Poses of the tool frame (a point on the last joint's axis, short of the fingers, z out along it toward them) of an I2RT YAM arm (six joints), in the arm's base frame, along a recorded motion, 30 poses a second.
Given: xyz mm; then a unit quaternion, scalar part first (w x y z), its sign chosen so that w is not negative.
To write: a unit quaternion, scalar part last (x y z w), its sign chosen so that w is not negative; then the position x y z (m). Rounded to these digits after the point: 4 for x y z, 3 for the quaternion.
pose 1, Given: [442.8 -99.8 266.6 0.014 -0.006 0.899 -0.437]
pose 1, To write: [-0.006 0.899 -0.437 0.014 0.4428 -0.0998 0.2666]
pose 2, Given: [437.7 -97.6 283.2 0.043 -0.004 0.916 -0.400]
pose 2, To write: [-0.004 0.916 -0.400 0.043 0.4377 -0.0976 0.2832]
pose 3, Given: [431.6 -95.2 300.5 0.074 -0.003 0.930 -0.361]
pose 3, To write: [-0.003 0.930 -0.361 0.074 0.4316 -0.0952 0.3005]
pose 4, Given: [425.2 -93.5 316.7 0.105 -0.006 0.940 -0.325]
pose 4, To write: [-0.006 0.940 -0.325 0.105 0.4252 -0.0935 0.3167]
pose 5, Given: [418.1 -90.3 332.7 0.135 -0.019 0.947 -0.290]
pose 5, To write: [-0.019 0.947 -0.290 0.135 0.4181 -0.0903 0.3327]
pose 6, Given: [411.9 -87.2 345.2 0.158 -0.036 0.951 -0.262]
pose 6, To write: [-0.036 0.951 -0.262 0.158 0.4119 -0.0872 0.3452]
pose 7, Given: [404.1 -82.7 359.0 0.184 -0.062 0.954 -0.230]
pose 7, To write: [-0.062 0.954 -0.230 0.184 0.4041 -0.0827 0.3590]
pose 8, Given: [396.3 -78.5 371.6 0.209 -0.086 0.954 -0.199]
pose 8, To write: [-0.086 0.954 -0.199 0.209 0.3963 -0.0785 0.3716]
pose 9, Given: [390.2 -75.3 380.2 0.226 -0.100 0.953 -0.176]
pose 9, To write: [-0.100 0.953 -0.176 0.226 0.3902 -0.0753 0.3802]
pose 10, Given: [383.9 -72.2 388.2 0.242 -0.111 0.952 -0.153]
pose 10, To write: [-0.111 0.952 -0.153 0.242 0.3839 -0.0722 0.3882]
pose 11, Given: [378.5 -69.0 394.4 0.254 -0.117 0.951 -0.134]
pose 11, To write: [-0.117 0.951 -0.134 0.254 0.3785 -0.0690 0.3944]
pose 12, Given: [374.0 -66.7 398.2 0.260 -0.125 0.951 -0.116]
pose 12, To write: [-0.125 0.951 -0.116 0.260 0.3740 -0.0667 0.3982]
